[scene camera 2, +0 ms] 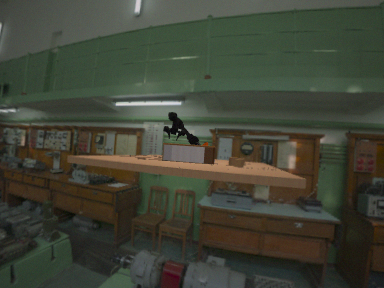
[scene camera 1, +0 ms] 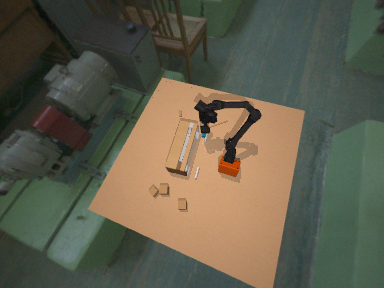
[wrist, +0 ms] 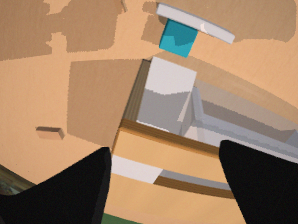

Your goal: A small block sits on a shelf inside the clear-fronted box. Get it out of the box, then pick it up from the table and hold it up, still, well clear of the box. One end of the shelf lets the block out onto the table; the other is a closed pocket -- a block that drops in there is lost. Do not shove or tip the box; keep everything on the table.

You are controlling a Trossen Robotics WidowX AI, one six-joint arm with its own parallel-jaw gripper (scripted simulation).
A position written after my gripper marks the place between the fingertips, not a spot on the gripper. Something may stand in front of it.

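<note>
There is a tan box (scene camera 2: 173, 152), and I see the box in the wrist view as well (wrist: 165, 154). A teal block (wrist: 178, 38) is there too, though scene camera 2 does not show the block, since it is hidden by the tan box. My own gripper I find at (wrist: 166, 152).
</note>
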